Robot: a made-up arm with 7 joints. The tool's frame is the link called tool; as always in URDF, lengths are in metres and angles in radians.
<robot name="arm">
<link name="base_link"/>
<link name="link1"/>
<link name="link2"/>
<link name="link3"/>
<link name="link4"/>
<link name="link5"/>
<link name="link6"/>
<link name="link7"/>
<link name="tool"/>
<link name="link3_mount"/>
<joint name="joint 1" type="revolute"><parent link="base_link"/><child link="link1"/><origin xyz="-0.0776 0.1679 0.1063" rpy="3.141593 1.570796 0"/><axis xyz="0 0 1"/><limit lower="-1.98" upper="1.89"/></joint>
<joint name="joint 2" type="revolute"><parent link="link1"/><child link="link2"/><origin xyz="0.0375 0.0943 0.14" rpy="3.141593 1.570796 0"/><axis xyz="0 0 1"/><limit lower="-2.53" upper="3.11"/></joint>
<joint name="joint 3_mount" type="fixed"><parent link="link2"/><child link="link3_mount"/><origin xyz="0.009 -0.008 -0.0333"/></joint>
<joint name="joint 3" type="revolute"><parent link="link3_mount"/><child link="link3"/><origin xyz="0.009 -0.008 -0.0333" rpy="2.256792 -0.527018 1.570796"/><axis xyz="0 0 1"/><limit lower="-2.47" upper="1.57"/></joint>
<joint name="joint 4" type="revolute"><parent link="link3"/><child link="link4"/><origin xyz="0.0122 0.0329 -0.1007" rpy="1.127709 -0.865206 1.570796"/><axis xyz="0 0 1"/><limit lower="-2.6" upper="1.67"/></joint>
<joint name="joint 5" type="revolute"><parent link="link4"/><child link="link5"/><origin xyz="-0.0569 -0.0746 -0.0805" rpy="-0.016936 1.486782 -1.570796"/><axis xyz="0 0 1"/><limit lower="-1.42" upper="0.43"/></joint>
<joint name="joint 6" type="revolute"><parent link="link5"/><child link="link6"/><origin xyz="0.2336 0.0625 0.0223" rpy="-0.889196 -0.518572 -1.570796"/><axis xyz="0 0 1"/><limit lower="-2.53" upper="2.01"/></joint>
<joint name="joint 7" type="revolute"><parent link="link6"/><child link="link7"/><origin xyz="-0.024 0.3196 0.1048" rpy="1.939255 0.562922 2.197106"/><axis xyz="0 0 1"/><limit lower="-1.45" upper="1.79"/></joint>
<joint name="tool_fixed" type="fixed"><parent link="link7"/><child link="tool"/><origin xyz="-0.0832 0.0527 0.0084" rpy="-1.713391 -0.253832 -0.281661"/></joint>
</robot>
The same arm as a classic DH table. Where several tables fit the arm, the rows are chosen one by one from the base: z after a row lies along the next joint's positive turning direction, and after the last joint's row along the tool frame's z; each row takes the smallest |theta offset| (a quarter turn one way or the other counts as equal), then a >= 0, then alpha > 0; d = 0 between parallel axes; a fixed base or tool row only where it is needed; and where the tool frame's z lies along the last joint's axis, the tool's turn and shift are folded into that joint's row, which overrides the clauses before.
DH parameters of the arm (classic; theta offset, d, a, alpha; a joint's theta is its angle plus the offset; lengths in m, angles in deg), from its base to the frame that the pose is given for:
base (fixed): 90 0.1063 0.1679 -90
joint 1: 0 0.2176 -0.0943 90
joint 2: 22.38 -0.0972 -0.0216 123.2
joint 3: -72.92 -0.0882 -0.0351 -73.86
joint 4: 53.39 -0.0864 0.0582 -85.19
joint 5: 21.82 -0.0608 0.0292 -56.82
joint 6: 77.93 0.4266 0.3013 107.73
joint 7: -52.28 0.1265 -0.0955 -97.91
tool (fixed): -14.69 0.0243 0 0
Joint limits (deg, base to tool): -113.45..108.29 -144.96..178.19 -141.52..89.95 -148.97..95.68 -81.36..24.64 -144.96..115.16 -83.08..102.56

